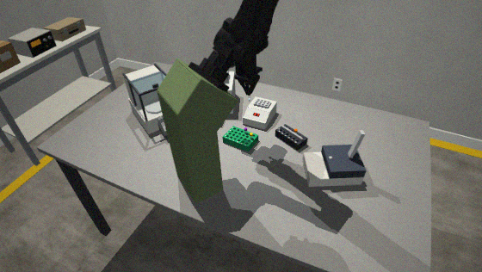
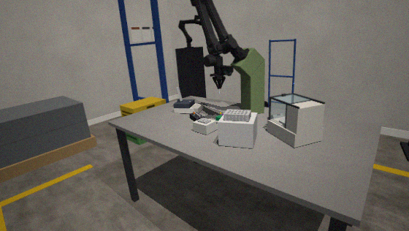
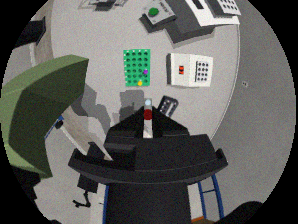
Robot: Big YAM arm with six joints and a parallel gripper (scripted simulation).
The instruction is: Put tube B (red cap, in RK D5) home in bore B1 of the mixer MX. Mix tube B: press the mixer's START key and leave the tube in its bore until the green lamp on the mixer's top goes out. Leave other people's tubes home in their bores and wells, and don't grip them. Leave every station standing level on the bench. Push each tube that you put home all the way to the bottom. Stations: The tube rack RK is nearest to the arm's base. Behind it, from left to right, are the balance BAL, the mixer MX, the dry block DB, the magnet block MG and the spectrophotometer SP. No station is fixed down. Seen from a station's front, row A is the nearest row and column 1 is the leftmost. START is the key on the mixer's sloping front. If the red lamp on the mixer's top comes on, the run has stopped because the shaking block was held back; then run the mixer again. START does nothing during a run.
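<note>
The grey shaking block is 24 cm ahead of my hand, 24 cm to the left of it and 8 cm below it. From my hand the other things lie so: purple-capped tube (2 cm to the left, 21 cm below); then green rack RK (2 cm behind, 3 cm to the left, 22 cm below); then tube B (2 cm below).
</note>
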